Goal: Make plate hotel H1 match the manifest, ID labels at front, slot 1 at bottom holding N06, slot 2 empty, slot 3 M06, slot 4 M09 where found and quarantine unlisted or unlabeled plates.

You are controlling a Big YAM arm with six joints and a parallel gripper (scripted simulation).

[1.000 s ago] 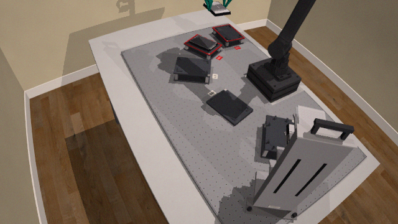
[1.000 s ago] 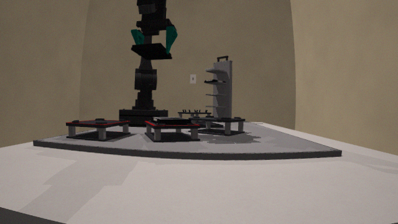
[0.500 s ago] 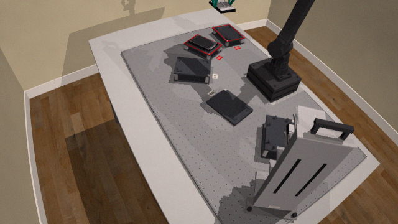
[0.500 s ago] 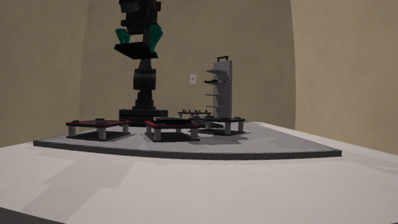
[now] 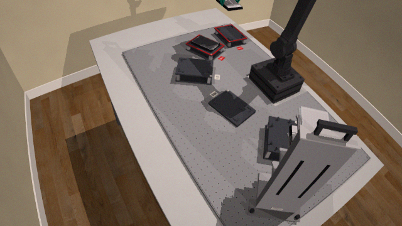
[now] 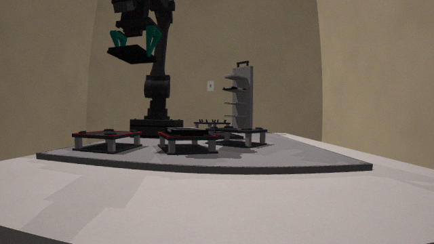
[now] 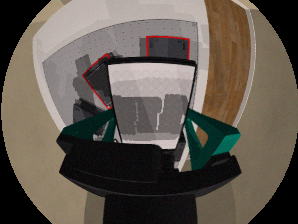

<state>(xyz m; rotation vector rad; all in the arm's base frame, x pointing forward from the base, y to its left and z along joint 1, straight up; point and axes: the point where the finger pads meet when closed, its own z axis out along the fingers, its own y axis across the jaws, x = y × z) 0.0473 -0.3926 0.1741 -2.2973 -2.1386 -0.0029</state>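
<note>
My gripper is now 21 cm above the red-rimmed quarantine nest, 5 cm past it and 2 cm to the left of it. From my hand the other things lie so: white plate (81 cm to the left, 30 cm ahead, 9 cm above); H1 deck label (83 cm to the left, 25 cm below, 19 cm ahead); plate hotel H1 (87 cm to the left, 35 cm ahead, 4 cm below).
</note>
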